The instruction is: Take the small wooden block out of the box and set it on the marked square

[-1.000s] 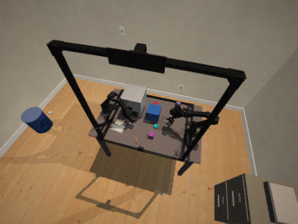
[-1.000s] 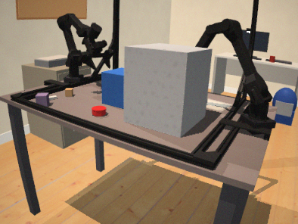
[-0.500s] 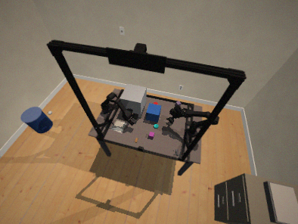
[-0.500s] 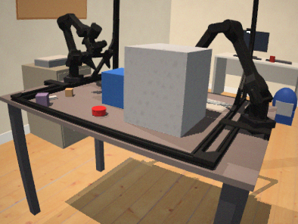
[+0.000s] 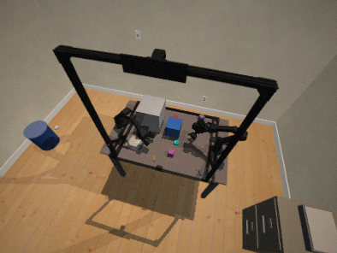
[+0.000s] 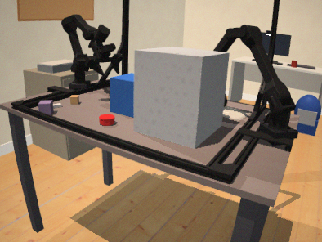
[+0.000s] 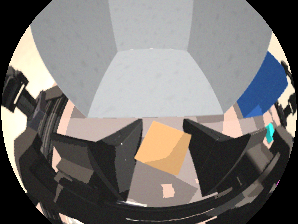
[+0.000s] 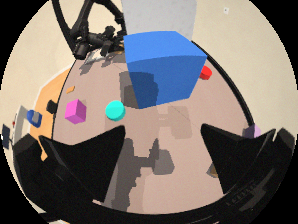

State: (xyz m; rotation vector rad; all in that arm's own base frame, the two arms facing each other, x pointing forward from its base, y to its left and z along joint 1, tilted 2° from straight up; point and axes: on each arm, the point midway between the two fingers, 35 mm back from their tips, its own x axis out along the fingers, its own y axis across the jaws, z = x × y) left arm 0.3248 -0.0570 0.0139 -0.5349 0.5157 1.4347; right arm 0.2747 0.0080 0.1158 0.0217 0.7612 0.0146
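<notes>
Now: the marked square 130 mm behind my left hand, 90 mm to the left of it and 50 mm below it. The rest, counted from my left hand: cyan disc (10 mm behind, 320 mm to the right, 40 mm below); then red disc (300 mm ahead, 220 mm to the right, 40 mm below); then magenta cube (140 mm behind, 300 mm to the right, 20 mm below).
</notes>
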